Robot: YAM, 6 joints.
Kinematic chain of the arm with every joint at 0, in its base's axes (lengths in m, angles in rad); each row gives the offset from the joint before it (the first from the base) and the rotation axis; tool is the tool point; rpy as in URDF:
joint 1: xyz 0 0 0.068 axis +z
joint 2: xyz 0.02 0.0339 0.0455 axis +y
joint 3: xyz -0.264 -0.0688 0 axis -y
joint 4: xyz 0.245 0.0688 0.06 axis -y
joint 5: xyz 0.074 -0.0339 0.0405 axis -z
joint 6: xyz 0.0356 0 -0.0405 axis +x
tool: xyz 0 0 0 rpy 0 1.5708 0
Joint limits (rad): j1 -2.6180..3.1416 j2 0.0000..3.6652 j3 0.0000..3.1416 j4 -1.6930..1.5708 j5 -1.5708..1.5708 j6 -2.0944..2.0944
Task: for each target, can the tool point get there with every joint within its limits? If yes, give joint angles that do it. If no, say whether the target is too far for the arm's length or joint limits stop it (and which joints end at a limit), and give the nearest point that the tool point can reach.
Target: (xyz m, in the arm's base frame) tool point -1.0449 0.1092 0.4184
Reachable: no: too far | nearest point -0.6168 0.0645 0.2910 | short by 0.449 m
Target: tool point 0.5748 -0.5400 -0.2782
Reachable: no: too far | nearest point 0.4210 -0.3955 -0.1707 | short by 0.237 m
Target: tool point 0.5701 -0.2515 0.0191
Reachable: yes | joints -0.4484 3.1434 2.5393 0.5640 -0.6139 0.1468
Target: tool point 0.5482 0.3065 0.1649
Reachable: yes | joints 0.4843 2.9691 2.8998 -0.2860 -0.4660 -0.4919
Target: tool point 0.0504 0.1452 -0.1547
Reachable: yes | joints 1.2084 2.9246 0.9275 -0.3613 -0.1230 0.7793
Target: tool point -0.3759 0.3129 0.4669
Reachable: yes | joints 2.5044 2.1982 2.4852 -0.1535 0.8975 0.9715
